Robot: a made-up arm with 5 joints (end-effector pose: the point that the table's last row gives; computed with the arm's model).
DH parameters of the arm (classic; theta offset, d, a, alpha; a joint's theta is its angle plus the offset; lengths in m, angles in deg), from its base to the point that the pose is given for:
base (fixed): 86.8 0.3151 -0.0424 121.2
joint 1: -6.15 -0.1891 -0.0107 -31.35
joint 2: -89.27 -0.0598 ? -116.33
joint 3: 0 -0.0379 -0.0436 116.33
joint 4: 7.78 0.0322 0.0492 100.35
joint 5: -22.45 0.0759 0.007 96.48
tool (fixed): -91.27 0.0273 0 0
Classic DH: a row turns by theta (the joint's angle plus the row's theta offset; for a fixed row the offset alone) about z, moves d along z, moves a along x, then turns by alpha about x.
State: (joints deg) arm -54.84 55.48 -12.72 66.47 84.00
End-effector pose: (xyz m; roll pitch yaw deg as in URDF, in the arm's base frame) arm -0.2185 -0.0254 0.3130 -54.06 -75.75 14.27
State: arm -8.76 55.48 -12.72 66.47 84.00
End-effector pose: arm -0.1941 0.0541 0.3459 23.63 -49.97 -83.22
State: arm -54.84 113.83 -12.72 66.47 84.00
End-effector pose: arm -0.2346 0.0568 0.3973 10.45 -28.04 -57.15
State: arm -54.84 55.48 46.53 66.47 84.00
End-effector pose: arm -0.2562 -0.0658 0.3014 -79.78 -19.28 48.39
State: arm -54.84 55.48 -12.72 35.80 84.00
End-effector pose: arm -0.2003 -0.0705 0.2874 -128.36 -58.38 85.72
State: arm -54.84 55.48 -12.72 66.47 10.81
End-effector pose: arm -0.2276 -0.0568 0.3194 -1.69 -70.73 35.60
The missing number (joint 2, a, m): 0.0834
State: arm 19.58 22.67 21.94 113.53 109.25
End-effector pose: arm -0.1624 0.0663 0.3785 -20.85 -20.80 -72.42
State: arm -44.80 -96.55 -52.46 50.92 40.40
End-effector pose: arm -0.1357 -0.1097 0.5011 -80.39 37.74 159.18
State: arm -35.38 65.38 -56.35 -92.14 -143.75
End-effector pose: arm -0.2261 -0.1708 0.3630 45.42 16.50 55.02
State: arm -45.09 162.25 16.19 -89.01 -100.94
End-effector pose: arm -0.1599 -0.0312 0.3614 41.26 -26.48 113.92
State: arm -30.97 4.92 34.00 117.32 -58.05
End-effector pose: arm -0.2020 -0.0773 0.3207 59.73 -44.20 21.39
